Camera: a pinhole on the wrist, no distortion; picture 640 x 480 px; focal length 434.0 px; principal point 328.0 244.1 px. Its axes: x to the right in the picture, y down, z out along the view. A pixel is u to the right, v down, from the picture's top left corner.
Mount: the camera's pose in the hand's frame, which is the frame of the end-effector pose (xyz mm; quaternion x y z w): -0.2 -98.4 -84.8 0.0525 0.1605 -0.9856 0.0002
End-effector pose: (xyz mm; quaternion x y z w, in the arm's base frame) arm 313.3 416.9 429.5 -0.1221 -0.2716 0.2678 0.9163
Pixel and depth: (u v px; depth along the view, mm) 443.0 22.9 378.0
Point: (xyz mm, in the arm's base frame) 45.3 335.1 645.5
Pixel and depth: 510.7 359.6 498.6
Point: 109.8 -14.8 722.2
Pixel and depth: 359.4 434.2 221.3
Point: 345.7 188.2 584.7
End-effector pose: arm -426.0 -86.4 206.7 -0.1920 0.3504 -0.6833 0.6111
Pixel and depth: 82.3 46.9 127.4
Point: -453.6 -156.3 299.4
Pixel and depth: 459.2 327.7 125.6
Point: -514.1 -41.6 344.6
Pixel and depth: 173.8 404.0 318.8
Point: -528.1 -209.6 545.8
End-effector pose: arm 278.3 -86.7 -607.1 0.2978 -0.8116 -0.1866 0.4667
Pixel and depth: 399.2 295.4 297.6
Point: 222.4 -199.8 -877.8
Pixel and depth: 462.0 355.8 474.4
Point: 196.6 -224.7 -1094.7
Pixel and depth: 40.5 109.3 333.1
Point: -6.2 -282.2 -693.2
